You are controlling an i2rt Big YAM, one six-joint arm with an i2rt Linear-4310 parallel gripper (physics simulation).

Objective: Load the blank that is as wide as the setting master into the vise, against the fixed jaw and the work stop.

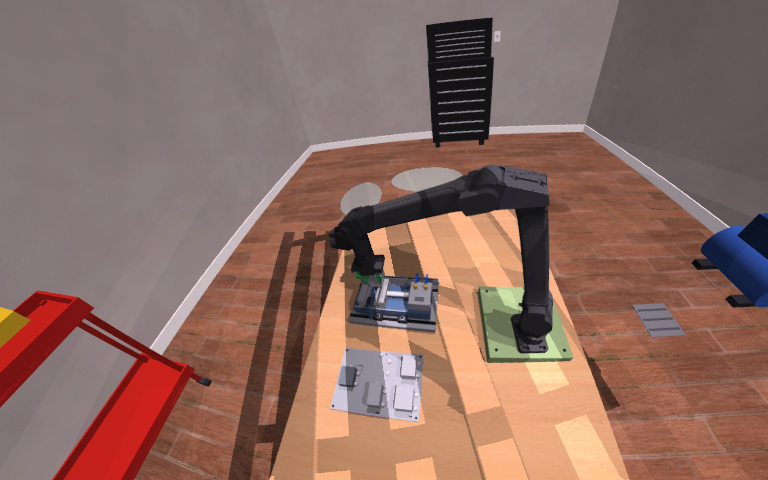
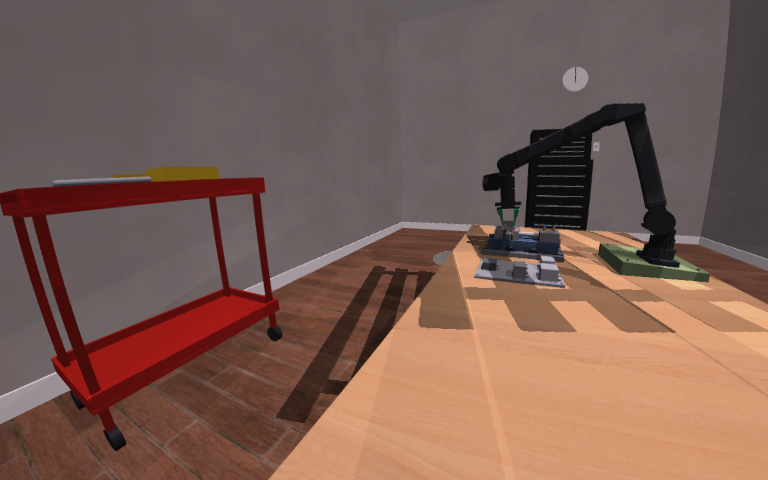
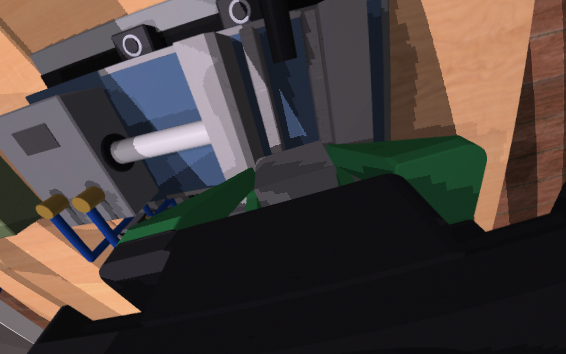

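Where they show: gripper, fingertip midpoint: point(image 1: 375, 282) point(image 2: 508, 226) point(image 3: 292, 166); arm's base, link origin: point(image 1: 528, 334) point(image 2: 656, 260).
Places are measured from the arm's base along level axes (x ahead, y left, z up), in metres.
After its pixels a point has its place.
My gripper point(image 1: 370, 277) {x 0.483, y -0.164, z 0.065 m} point(image 2: 508, 221) {x 0.483, y -0.164, z 0.065 m} point(image 3: 292, 166) {x 0.483, y -0.164, z 0.065 m} is shut on a grey blank point(image 3: 296, 171) {x 0.486, y -0.163, z 0.075 m}, its green fingers at the blank's two sides. The blank is upright at the vise's end away from the work stop, in line with the gap between the jaws; its lower part is hidden, so contact with the vise cannot be told. The blue vise point(image 1: 394, 308) {x 0.415, y -0.088, z 0.022 m} point(image 2: 523, 244) {x 0.425, y -0.079, z 0.009 m} has a moving jaw point(image 3: 207, 95) on a white rod, a fixed jaw point(image 3: 347, 75) and two thin rails between them. The black work stop point(image 3: 282, 37) {x 0.498, y -0.101, z 0.058 m} reaches in at the opposite end. The setting master cannot be told apart.
A grey plate point(image 1: 362, 360) {x 0.511, y 0.075, z -0.030 m} point(image 2: 484, 276) {x 0.555, y 0.225, z -0.030 m} bears several grey blocks beside the vise. The grey cylinder block point(image 1: 420, 297) {x 0.328, y -0.106, z 0.060 m} point(image 3: 37, 135) {x 0.336, y -0.098, z 0.059 m} has brass fittings and blue hoses that stand up near the gripper. The arm stands on a green base point(image 1: 498, 333) {x 0.092, y -0.003, z 0.007 m} point(image 2: 623, 266) {x 0.125, y 0.071, z -0.009 m}. A red cart point(image 2: 169, 198) is off the table.
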